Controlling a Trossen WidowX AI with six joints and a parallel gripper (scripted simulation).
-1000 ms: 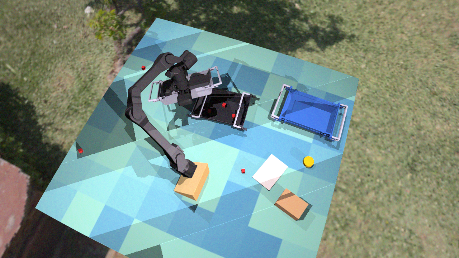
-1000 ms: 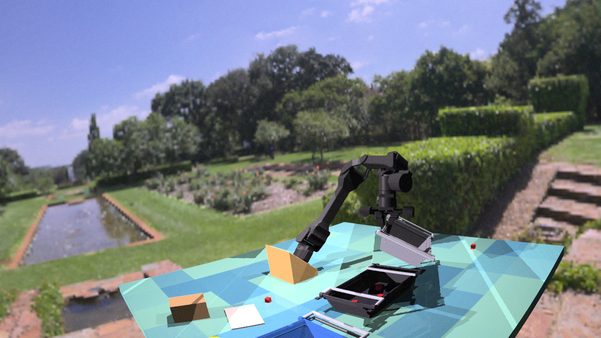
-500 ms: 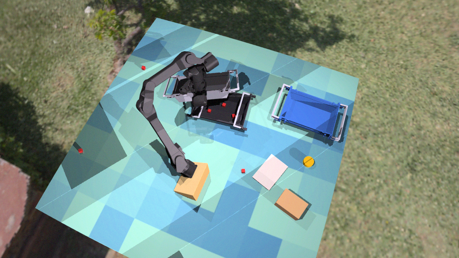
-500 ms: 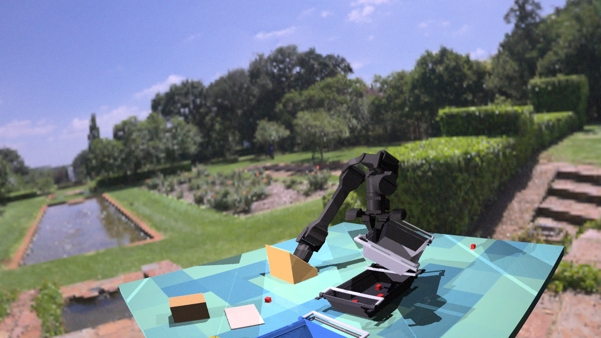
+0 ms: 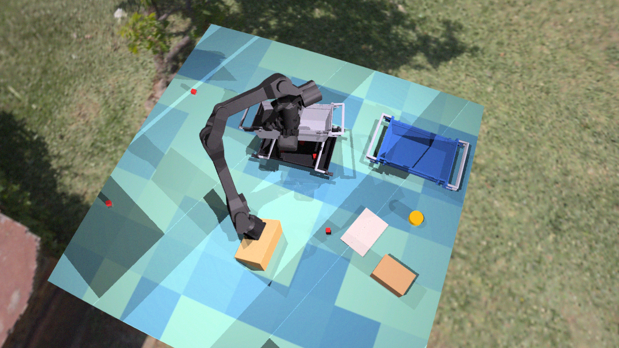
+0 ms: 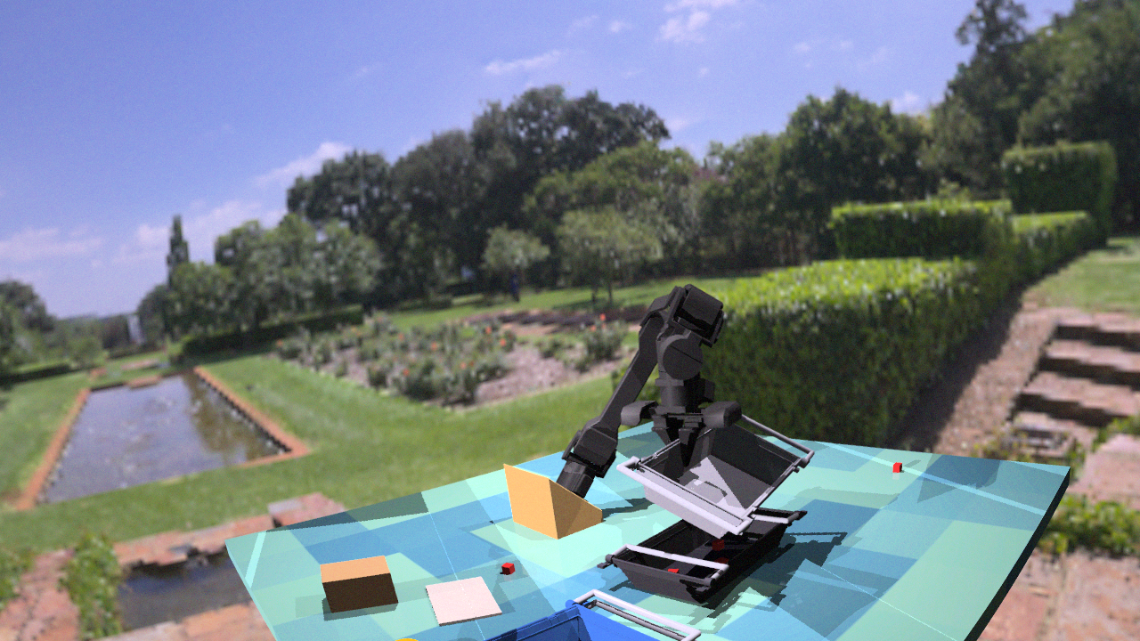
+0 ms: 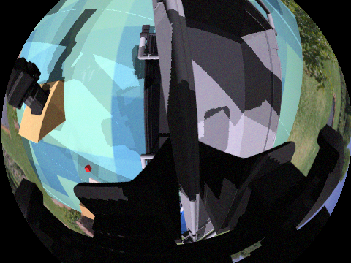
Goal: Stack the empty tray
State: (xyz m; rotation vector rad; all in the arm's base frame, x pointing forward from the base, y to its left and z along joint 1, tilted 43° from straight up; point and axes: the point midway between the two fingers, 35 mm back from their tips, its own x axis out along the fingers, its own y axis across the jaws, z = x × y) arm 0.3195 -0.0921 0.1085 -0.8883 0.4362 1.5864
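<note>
Now: the grey tray 80 mm ahead of my gripper tip and 20 mm to the left of it. Round my gripper tip: yellow disc 50 mm behind, 500 mm to the right, 170 mm below; white flat plate 170 mm behind, 340 mm to the right, 170 mm below; brown box 280 mm behind, 480 mm to the right, 140 mm below.
</note>
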